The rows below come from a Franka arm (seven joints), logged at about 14 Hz.
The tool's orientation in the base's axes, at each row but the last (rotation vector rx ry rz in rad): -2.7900, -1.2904, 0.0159; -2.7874, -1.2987, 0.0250; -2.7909, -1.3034, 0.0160; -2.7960, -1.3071, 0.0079; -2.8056, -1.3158, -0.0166; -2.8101, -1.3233, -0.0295; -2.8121, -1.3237, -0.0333
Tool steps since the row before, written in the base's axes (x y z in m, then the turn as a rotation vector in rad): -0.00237, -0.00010, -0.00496, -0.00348, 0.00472, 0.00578; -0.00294, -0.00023, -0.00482, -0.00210, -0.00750, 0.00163; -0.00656, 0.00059, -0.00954, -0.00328, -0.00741, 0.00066; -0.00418, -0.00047, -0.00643, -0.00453, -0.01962, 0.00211; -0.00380, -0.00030, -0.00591, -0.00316, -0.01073, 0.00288; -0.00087, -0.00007, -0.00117, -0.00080, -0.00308, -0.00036; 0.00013, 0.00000, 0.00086, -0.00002, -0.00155, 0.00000
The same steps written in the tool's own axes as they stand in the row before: -0.00171, -0.00141, 0.00503, 0.00145, -0.00607, -0.00537; -0.00213, -0.00178, 0.00492, -0.00707, 0.00310, -0.00194; -0.00392, -0.00483, 0.00978, -0.00777, 0.00219, -0.00092; -0.00316, -0.00257, 0.00651, -0.01791, 0.00898, -0.00292; -0.00283, -0.00253, 0.00592, -0.01018, 0.00433, -0.00331; -0.00065, -0.00060, 0.00116, -0.00289, 0.00135, 0.00023; 0.00011, 0.00008, -0.00086, -0.00121, 0.00097, -0.00006
